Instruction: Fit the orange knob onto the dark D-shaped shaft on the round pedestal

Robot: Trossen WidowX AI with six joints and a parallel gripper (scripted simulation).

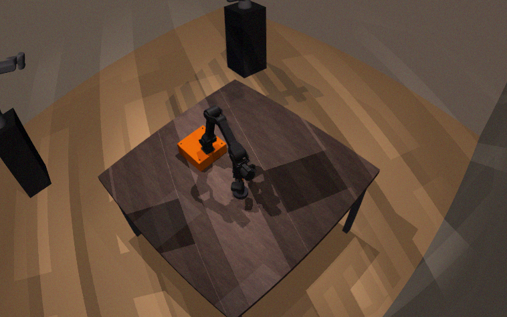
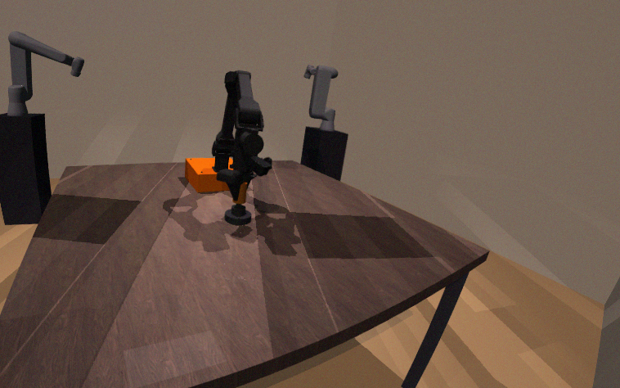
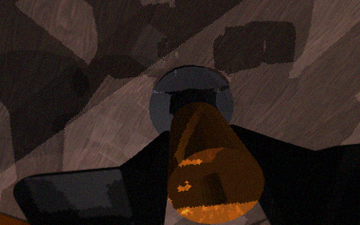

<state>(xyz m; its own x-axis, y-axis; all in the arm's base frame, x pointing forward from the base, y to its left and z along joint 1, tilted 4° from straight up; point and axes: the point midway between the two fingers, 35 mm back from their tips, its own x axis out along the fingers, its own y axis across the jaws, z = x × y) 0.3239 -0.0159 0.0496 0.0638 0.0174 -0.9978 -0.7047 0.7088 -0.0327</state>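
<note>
Now: gripper tip 2 cm below the orange knob. Also, from my gripper tip: dark round pedestal: 4 cm below.
</note>
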